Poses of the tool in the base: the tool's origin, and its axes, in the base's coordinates. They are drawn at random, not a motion.
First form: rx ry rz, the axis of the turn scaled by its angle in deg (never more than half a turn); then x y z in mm.
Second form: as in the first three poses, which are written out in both.
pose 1, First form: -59.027 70.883 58.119 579.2 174.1 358.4
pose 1, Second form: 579.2 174.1 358.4 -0.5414 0.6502 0.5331 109.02
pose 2, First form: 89.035 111.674 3.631 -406.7 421.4 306.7
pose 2, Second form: -406.7 421.4 306.7 0.6232 0.7817 0.0254 142.87
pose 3, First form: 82.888 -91.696 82.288 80.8 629.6 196.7
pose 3, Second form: 80.8 629.6 196.7 0.5582 -0.6175 0.5542 148.49
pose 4, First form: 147.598 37.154 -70.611 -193.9 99.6 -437.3
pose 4, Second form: -193.9 99.6 -437.3 0.8797 0.2214 -0.4208 167.78
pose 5, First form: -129.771 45.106 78.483 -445.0 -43.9 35.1
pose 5, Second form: -445.0 -43.9 35.1 -0.8202 0.2851 0.4960 158.22
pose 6, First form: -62.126 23.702 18.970 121.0 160.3 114.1
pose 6, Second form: 121.0 160.3 114.1 -0.8985 0.3428 0.2743 69.15
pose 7, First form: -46.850 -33.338 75.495 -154.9 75.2 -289.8
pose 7, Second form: -154.9 75.2 -289.8 -0.4937 -0.3513 0.7955 94.90
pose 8, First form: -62.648 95.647 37.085 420.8 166.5 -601.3
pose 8, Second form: 420.8 166.5 -601.3 -0.5212 0.7957 0.3085 120.20
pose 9, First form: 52.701 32.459 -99.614 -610.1 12.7 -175.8
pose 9, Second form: -610.1 12.7 -175.8 0.4494 0.2768 -0.8494 117.28
